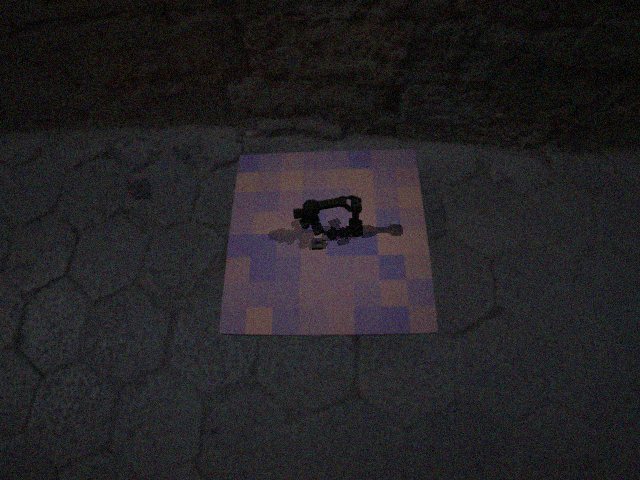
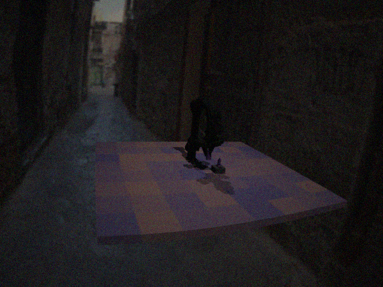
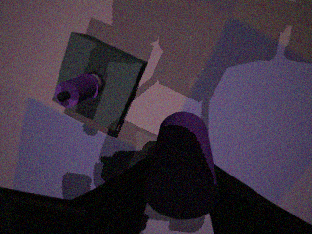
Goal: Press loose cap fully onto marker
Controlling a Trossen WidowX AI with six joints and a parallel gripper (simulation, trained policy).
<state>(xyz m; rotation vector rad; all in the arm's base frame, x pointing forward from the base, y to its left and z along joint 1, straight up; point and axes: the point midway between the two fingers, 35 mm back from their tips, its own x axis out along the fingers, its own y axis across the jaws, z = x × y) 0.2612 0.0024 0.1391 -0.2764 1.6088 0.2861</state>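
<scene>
My gripper tip is 80 mm to the right of the holder block and 90 mm above it. From my gripper tip the other things lie so: purple cap 10 mm ahead.
</scene>
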